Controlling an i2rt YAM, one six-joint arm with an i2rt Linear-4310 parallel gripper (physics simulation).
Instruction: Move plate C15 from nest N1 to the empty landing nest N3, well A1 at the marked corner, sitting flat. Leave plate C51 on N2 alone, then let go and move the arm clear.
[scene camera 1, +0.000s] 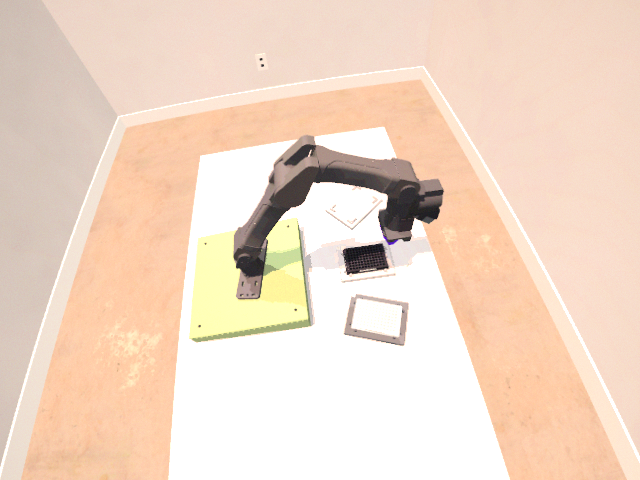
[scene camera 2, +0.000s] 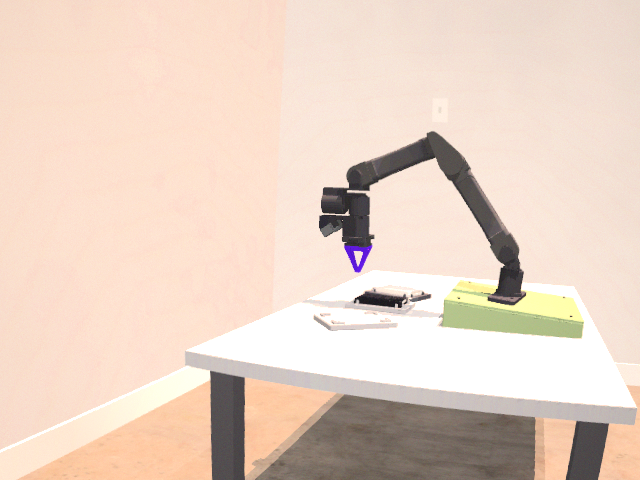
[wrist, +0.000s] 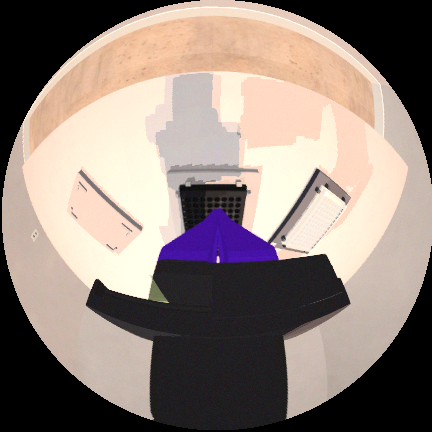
Observation:
My gripper (scene camera 2: 357, 272) is shut, holding nothing. Also in view: a black perforated plate (scene camera 1: 368, 258). Also in view: a grey-framed white plate (scene camera 1: 371, 316) and a landing nest (scene camera 1: 391, 271).
The black perforated plate is seen too in the wrist view (wrist: 197, 200). The grey-framed white plate shows as well in the wrist view (wrist: 324, 209). My gripper is seen too in the wrist view (wrist: 217, 214).

